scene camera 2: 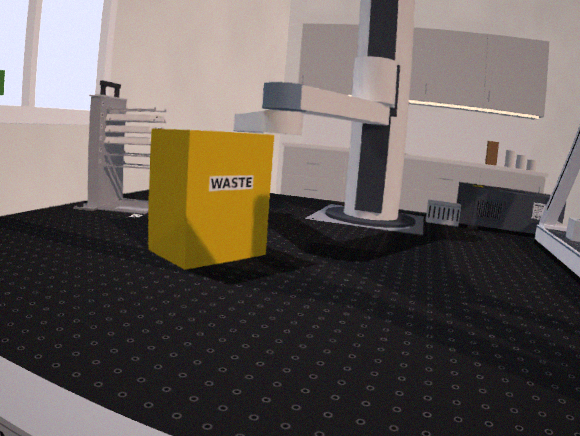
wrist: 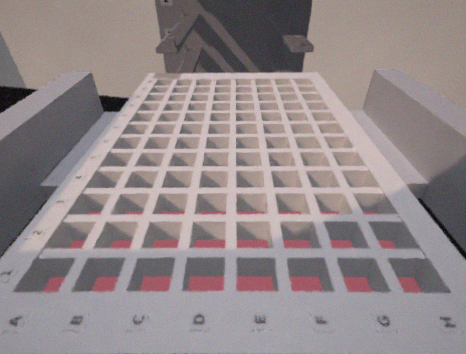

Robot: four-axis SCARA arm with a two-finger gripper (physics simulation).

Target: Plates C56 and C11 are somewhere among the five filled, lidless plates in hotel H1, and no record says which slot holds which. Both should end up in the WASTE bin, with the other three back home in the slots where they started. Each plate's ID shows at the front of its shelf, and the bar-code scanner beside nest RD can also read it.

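Places are measured from the arm's base along level axes (x right, y ahead, z up), in centimetres.
Pixels of known places: gripper, fingertip midpoint: [wrist: 232,98]; arm's base, link origin: [scene camera 2: 369,221].
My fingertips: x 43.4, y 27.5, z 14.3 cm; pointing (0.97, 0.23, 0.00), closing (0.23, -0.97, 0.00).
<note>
For each thing: its top centre in the pictures, then the offset to it from my fingertips. "spot": a spot on its surface instead. Level surfaces: height alone.
- plate C11, top centre: [wrist: 232,133] dx -2.4, dy -0.6, dz -0.2 cm
- yellow WASTE bin, top centre: [scene camera 2: 212,131] dx -23.4, dy +27.4, dz +6.9 cm
- ribbed grey block, surface spot: [scene camera 2: 443,213] spot: dx -63.6, dy -32.0, dz -10.0 cm
- dark box, surface spot: [scene camera 2: 495,207] spot: dx -78.0, dy -30.9, dz -6.2 cm
- black perforated deck, surface height: dz -13.0 cm
In the wrist view my gripper [wrist: 232,98] is shut on plate C11 [wrist: 230,315], one finger along each long side. The plate is level, lidless and white, with red liquid in its wells; its ID label does not show. The post of hotel H1 [wrist: 270,30] [scene camera 2: 104,150] stands beyond the plate's far end, with shelf brackets around it. Three white plates [scene camera 2: 135,118] [scene camera 2: 135,129] [scene camera 2: 135,140] sit in its upper slots in the scene view; their IDs are unreadable. The yellow WASTE bin [scene camera 2: 230,215] stands in front and hides the gripper in that view.
The arm's column [scene camera 2: 372,170] stands behind and right of the bin, with its links [scene camera 2: 345,107] reaching left above the bin's rear. A ribbed grey block [scene camera 2: 443,213] and a dark box [scene camera 2: 495,207] stand at the right. The black perforated deck [scene camera 2: 320,350] lies in front.
</note>
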